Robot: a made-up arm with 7 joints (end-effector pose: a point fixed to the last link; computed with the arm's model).
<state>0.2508 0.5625 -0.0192 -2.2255 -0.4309 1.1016 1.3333</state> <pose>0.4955 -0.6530 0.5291 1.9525 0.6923 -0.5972</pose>
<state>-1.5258 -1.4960 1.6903 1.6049 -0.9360 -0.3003 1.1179</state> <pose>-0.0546 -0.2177 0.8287 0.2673 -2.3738 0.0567</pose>
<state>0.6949 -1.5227 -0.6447 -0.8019 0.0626 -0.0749 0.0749</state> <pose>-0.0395 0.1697 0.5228 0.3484 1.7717 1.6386</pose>
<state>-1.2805 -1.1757 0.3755 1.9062 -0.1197 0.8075 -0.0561</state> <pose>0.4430 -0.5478 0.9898 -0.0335 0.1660 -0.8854</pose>
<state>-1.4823 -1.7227 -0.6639 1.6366 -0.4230 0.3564 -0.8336</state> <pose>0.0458 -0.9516 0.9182 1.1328 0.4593 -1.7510</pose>
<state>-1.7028 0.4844 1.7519 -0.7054 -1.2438 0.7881 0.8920</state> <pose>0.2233 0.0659 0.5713 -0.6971 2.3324 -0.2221</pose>
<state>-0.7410 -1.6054 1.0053 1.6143 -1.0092 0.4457 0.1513</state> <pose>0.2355 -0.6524 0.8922 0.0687 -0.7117 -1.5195</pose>
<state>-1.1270 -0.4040 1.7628 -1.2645 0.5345 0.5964 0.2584</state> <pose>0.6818 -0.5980 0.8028 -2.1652 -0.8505 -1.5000</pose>
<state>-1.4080 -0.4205 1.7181 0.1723 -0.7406 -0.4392 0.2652</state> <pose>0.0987 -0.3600 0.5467 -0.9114 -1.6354 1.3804</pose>
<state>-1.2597 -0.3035 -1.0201 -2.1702 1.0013 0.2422 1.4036</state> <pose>-0.1847 -0.5036 1.0540 1.5618 -1.5122 -1.0620</pose>
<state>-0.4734 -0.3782 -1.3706 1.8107 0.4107 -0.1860 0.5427</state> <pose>0.5152 -0.7330 0.5650 1.0496 0.8630 -1.2539</pose>
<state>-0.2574 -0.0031 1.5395 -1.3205 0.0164 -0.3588 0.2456</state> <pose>0.6077 -0.1778 0.4983 -1.1896 -1.0614 -0.6468</pose>
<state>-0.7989 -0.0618 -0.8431 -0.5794 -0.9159 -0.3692 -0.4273</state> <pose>0.1414 -0.3268 0.2799 -1.3200 1.1982 0.4695</pose>
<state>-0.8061 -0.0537 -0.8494 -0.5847 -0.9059 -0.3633 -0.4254</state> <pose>0.1399 -0.3333 0.2790 -1.3383 1.2081 0.4608</pose>
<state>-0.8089 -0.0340 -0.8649 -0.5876 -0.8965 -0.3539 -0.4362</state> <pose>0.1395 -0.3393 0.2761 -1.3599 1.2275 0.4493</pose>
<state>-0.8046 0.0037 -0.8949 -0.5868 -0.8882 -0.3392 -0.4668</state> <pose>0.1406 -0.3448 0.2697 -1.3864 1.2614 0.4327</pose>
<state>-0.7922 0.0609 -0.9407 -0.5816 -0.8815 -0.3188 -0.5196</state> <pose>0.1438 -0.3499 0.2596 -1.4176 1.3106 0.4080</pose>
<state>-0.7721 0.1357 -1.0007 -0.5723 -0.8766 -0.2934 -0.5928</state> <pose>0.1489 -0.3549 0.2461 -1.4523 1.3723 0.3726</pose>
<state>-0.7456 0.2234 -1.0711 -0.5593 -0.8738 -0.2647 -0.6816</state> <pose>0.1561 -0.3602 0.2304 -1.4874 1.4413 0.3248</pose>
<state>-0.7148 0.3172 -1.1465 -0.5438 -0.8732 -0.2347 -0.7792</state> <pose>0.1650 -0.3657 0.2139 -1.5189 1.5114 0.2656</pose>
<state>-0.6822 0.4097 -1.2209 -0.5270 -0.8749 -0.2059 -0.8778</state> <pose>0.1751 -0.3708 0.1983 -1.5427 1.5768 0.1991</pose>
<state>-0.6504 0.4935 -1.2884 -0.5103 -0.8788 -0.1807 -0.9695</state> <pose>0.1855 -0.3748 0.1848 -1.5562 1.6328 0.1332</pose>
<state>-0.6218 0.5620 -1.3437 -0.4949 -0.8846 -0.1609 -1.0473</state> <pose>0.1951 -0.3766 0.1742 -1.5591 1.6765 0.0765</pose>
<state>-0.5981 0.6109 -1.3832 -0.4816 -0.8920 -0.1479 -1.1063</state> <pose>0.2030 -0.3754 0.1664 -1.5534 1.7065 0.0371</pose>
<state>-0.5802 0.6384 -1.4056 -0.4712 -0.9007 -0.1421 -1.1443</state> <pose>0.2084 -0.3710 0.1614 -1.5420 1.7229 0.0193</pose>
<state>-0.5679 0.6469 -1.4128 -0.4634 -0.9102 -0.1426 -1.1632</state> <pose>0.2114 -0.3637 0.1587 -1.5276 1.7279 0.0214</pose>
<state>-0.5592 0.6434 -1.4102 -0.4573 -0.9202 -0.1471 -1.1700</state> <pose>0.2128 -0.3548 0.1575 -1.5118 1.7252 0.0362</pose>
